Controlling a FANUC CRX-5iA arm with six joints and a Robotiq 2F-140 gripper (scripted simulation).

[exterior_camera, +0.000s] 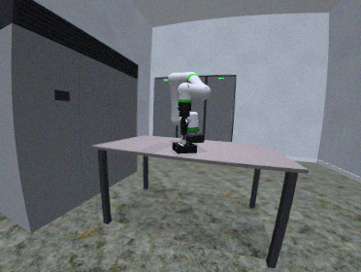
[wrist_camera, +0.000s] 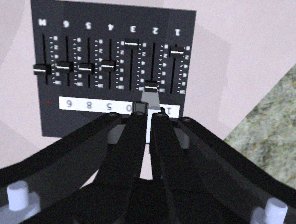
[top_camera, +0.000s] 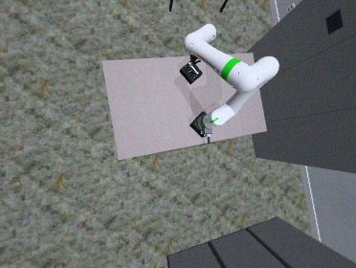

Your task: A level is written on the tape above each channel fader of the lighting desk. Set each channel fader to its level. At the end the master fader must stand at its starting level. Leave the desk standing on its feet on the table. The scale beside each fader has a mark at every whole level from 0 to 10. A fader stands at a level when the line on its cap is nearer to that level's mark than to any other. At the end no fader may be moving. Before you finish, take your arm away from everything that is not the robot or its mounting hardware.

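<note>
My gripper is now 2 cm past the channel 1 cap, 6 cm to the right of it and 3 cm above it. From my hand the other things lie so: channel 3 cap (6 cm behind, 3 cm to the left, 3 cm below); then master fader cap (10 cm behind, 5 cm to the right, 3 cm below); then channel 2 cap (1 cm behind, 1 cm to the left, 3 cm below).
</note>
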